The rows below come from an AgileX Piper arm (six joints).
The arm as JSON. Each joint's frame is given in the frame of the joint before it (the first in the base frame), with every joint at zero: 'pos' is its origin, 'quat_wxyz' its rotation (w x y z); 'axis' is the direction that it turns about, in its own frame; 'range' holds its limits. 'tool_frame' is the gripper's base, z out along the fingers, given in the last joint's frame.
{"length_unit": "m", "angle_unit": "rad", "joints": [
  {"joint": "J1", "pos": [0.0, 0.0, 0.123], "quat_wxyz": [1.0, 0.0, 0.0, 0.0], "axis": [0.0, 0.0, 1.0], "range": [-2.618, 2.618]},
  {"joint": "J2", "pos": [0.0, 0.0, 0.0], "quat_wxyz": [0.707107, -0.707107, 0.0, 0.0], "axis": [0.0, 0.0, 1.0], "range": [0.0, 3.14]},
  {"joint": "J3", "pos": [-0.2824, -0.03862, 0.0], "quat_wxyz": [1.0, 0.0, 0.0, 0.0], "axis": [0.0, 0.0, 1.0], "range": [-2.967, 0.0]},
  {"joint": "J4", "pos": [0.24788, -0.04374, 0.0], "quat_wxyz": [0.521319, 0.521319, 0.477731, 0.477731], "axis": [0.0, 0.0, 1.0], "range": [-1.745, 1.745]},
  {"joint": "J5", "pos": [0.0, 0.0, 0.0], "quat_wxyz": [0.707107, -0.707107, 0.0, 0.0], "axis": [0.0, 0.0, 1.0], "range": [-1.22, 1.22]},
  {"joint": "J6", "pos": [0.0, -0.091, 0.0], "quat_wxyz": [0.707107, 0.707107, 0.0, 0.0], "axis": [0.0, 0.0, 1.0], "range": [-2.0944, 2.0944]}
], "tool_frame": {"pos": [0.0, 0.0, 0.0], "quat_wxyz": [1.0, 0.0, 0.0, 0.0]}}
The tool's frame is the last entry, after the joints.
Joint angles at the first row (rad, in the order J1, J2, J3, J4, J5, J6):
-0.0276, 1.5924, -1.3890, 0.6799, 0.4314, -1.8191
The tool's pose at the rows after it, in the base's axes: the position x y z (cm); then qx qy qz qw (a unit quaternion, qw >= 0):
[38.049 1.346 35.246 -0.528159 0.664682 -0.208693 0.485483]
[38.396 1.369 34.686 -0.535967 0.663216 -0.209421 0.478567]
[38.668 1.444 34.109 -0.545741 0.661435 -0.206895 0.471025]
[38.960 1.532 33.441 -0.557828 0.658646 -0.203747 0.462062]
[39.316 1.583 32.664 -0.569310 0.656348 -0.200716 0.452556]
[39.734 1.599 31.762 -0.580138 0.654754 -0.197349 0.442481]
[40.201 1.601 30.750 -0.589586 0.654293 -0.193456 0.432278]
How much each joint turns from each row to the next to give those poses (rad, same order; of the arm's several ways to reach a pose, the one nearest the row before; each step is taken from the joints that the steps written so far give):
0.0012, 0.0200, -0.0054, -0.0096, -0.0029, -0.0149
0.0012, 0.0151, -0.0006, -0.0029, -0.0006, -0.0161
0.0012, 0.0139, 0.0000, -0.0002, 0.0071, -0.0184
0.0011, 0.0159, 0.0000, -0.0001, 0.0097, -0.0234
0.0006, 0.0188, 0.0000, 0.0000, 0.0070, -0.0235
0.0000, 0.0222, 0.0000, 0.0006, 0.0047, -0.0236
0.0001, 0.0252, 0.0000, 0.0007, 0.0019, -0.0210

